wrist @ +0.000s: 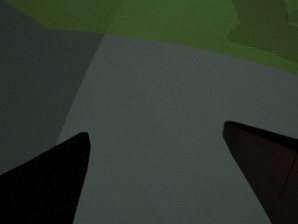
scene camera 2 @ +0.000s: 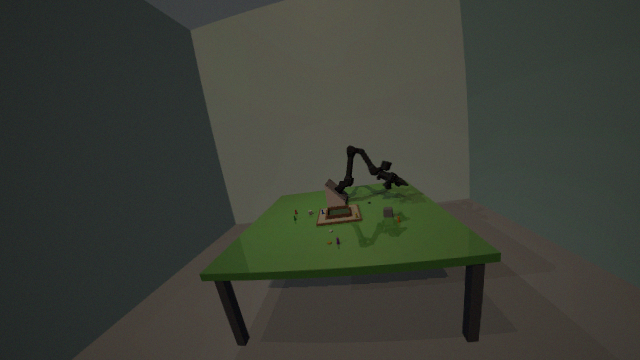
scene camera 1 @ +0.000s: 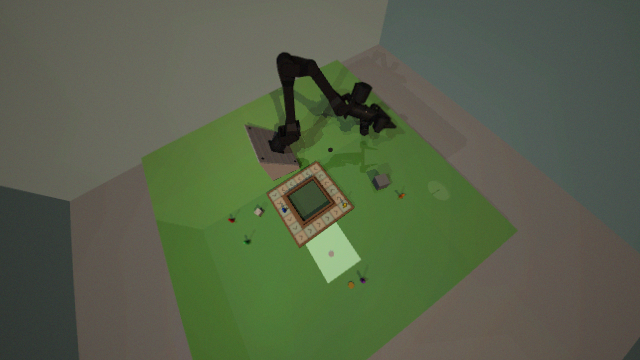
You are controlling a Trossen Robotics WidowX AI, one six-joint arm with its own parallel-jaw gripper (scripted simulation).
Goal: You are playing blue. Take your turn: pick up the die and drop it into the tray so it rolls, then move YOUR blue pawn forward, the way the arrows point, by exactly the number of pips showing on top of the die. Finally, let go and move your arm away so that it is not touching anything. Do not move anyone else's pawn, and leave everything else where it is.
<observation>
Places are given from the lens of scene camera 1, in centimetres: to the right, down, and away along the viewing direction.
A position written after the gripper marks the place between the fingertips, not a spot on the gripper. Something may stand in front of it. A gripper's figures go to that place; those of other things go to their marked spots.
gripper (scene camera 1: 393, 123): 32, -24, 78
green tray (scene camera 1: 308, 200): -5, 9, 81
</observation>
